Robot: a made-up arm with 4 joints.
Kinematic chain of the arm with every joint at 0, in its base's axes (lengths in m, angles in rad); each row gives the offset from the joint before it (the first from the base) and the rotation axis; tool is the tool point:
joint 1: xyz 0 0 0.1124 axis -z
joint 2: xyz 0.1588 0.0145 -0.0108 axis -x
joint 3: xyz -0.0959 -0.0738 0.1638 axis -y
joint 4: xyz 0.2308 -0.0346 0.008 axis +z
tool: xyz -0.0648 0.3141 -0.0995
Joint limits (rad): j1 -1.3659..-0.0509 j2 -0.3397..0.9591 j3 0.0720..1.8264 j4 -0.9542..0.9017
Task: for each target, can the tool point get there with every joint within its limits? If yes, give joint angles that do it. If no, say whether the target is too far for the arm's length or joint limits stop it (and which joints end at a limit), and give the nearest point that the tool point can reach.
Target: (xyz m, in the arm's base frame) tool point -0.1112 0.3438 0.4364
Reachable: yes | joints -0.7411 0.2734 1.5885 -0.2377
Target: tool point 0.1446 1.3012 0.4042
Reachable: no: too far | nearest point 0.0685 0.6166 0.3150 | short by 0.695 m
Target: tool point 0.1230 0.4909 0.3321
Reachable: yes | joints -0.1882 0.6815 1.3816 -0.4797
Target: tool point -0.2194 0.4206 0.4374
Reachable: yes | joints -0.9244 0.5273 1.4276 -0.5888
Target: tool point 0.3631 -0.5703 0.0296
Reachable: no: joint limits stop it (at a limit: joint 1, joint 2, joint 3, joint 4) | nearest point 0.1651 0.0122 0.2388 | short by 0.650 m
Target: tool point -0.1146 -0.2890 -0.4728
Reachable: no: joint limits stop it (at a limit: joint 1, joint 2, joint 3) | nearest point -0.1217 0.0946 0.0510 | short by 0.649 m
